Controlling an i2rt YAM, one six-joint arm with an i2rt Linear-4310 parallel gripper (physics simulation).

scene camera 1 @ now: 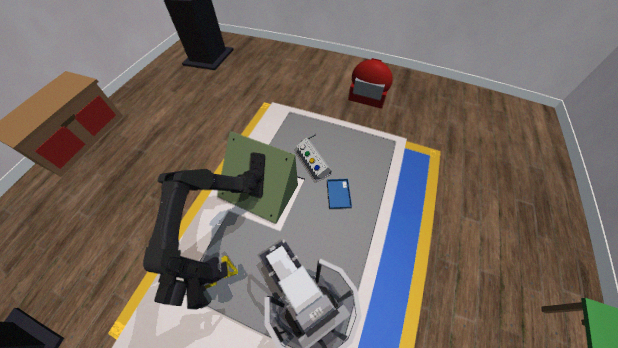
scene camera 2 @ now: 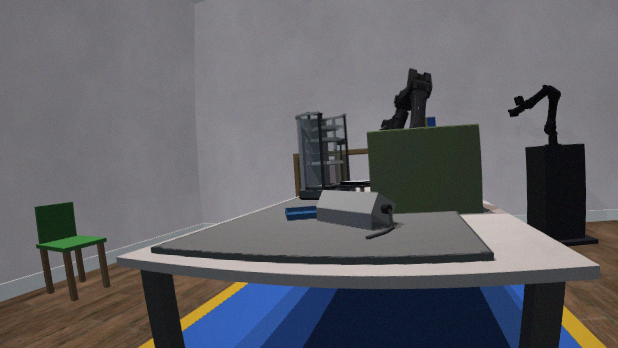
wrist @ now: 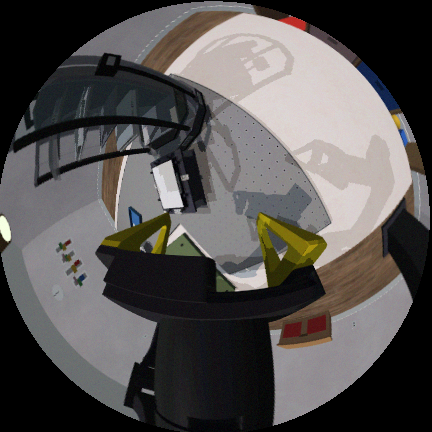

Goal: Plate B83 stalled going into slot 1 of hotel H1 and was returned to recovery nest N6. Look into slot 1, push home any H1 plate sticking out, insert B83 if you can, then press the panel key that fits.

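Frame: origin at the arm's base, x ahead, y left, z up, level; millimetres.
Where they show: gripper, between the fingertips: (scene camera 1: 226, 277) (wrist: 213, 216); arm's base, origin of its link: (scene camera 1: 257, 175) (scene camera 2: 418, 163).
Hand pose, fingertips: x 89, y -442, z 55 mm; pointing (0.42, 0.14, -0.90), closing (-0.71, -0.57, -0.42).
Things, the pixels of their top centre, and the offset from my fingertips. "*": a spot on its surface instead. Level surfaces: height alone.
- white plate, centre of its top: (wrist: 165, 185) (scene camera 1: 281, 263) (scene camera 2: 357, 180) dx +143, dy +123, dz -120 mm
- Hotel H1, centre of its top: (scene camera 1: 311, 307) (scene camera 2: 320, 111) dx +305, dy -9, dz +212 mm
- larger white plate-like surface, a spot on its surface: (scene camera 1: 302, 287) * dx +265, dy +37, dz +133 mm
- panel, centre of its top: (scene camera 2: 352, 190) (scene camera 1: 313, 153) dx +109, dy +677, dz -111 mm
- blue tray, centre of its top: (scene camera 2: 302, 209) (scene camera 1: 339, 192) (wrist: 133, 222) dx +284, dy +531, dz -177 mm
- grey mat, height of its surface: dz -194 mm
My gripper (scene camera 1: 220, 275) (wrist: 213, 216) is open and empty, left of the nest in scene camera 1; the green block and arm hide its fingers in scene camera 2. A white plate (scene camera 1: 282, 262) (wrist: 167, 185) lies in the dark nest (scene camera 1: 294, 254) (wrist: 193, 180); its label is unreadable. Hotel H1 (scene camera 2: 320, 150) (wrist: 125, 120) stands beyond the nest, tall, with clear panels and dark posts. A larger white plate-like surface (scene camera 1: 302, 287) shows at its nest side from above. In the wrist view the slots are edge-on; their numbers are unreadable. The panel (scene camera 1: 314, 159) (scene camera 2: 345, 207) has white, green, yellow and blue keys.
The green block (scene camera 1: 240, 150) (scene camera 2: 425, 170) (wrist: 184, 247) carries my arm's base. A blue tray (scene camera 1: 339, 195) (scene camera 2: 301, 213) (wrist: 134, 216) lies beside the panel on the grey mat (scene camera 1: 370, 150) (scene camera 2: 240, 240). A cable runs from the panel. A black pedestal (scene camera 1: 200, 35) (scene camera 2: 555, 195) stands off the table.
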